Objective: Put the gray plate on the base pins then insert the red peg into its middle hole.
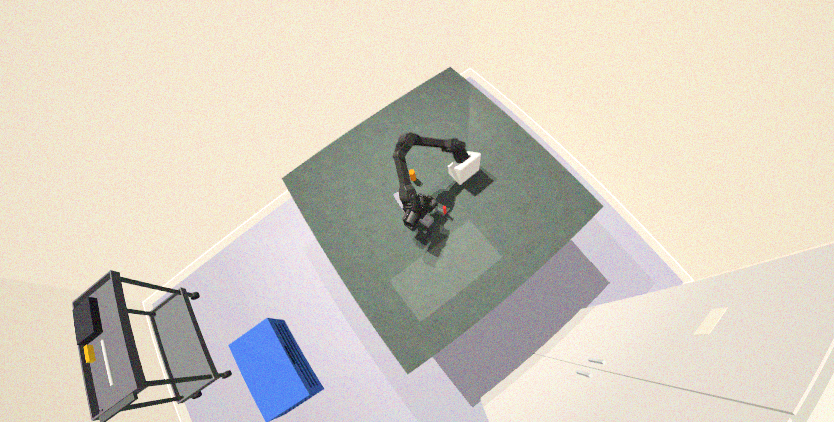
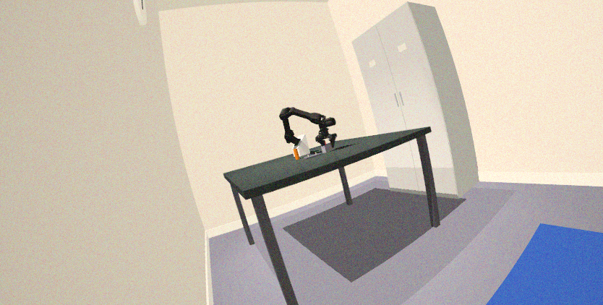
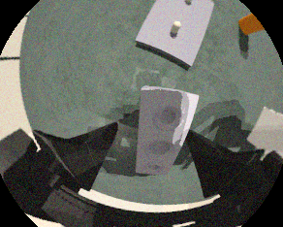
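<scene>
Now: the gray plate 20 mm above my gripper tip. Round my gripper tip: orange cylinder 220 mm to the right, 110 mm behind, 20 mm above; then red peg 110 mm behind, 40 mm to the left, 20 mm above.
</scene>
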